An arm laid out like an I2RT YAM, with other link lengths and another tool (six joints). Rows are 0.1 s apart.
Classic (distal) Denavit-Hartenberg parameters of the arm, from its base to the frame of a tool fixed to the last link. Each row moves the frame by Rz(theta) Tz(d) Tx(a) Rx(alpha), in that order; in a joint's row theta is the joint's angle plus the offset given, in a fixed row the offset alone. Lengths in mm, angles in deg.
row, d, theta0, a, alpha
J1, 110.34, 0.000, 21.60, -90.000
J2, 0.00, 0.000, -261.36, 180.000
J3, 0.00, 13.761, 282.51, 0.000
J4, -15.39, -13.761, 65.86, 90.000
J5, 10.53, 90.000, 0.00, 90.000
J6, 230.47, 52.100, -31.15, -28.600
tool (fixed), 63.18, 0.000, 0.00, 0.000
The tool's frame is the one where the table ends.
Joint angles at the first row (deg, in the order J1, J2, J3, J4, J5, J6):
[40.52, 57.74, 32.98, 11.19, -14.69, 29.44]
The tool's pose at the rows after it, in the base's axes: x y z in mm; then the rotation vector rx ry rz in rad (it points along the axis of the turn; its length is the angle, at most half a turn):
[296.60, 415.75, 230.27, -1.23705, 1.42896, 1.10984]
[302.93, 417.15, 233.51, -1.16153, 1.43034, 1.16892]
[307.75, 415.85, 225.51, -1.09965, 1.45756, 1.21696]
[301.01, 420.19, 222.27, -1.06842, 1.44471, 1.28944]
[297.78, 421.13, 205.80, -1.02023, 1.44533, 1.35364]
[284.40, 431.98, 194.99, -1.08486, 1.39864, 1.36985]
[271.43, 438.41, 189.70, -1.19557, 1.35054, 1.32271]
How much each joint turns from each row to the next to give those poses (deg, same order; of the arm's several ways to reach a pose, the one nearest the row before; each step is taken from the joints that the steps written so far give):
[-0.06, 1.92, 0.76, 3.65, -0.93, 3.76]
[0.04, 1.43, -0.64, 3.41, 0.22, 4.64]
[-0.07, 1.04, -1.04, 1.71, 0.32, 3.74]
[0.22, 0.90, -1.67, 3.42, -1.65, 3.43]
[0.18, 2.19, -3.44, 6.19, -0.75, 3.79]
[0.55, 3.60, -1.71, 6.36, -2.43, -1.69]
[0.10, 1.03, -0.39, 1.57, -2.09, -5.48]

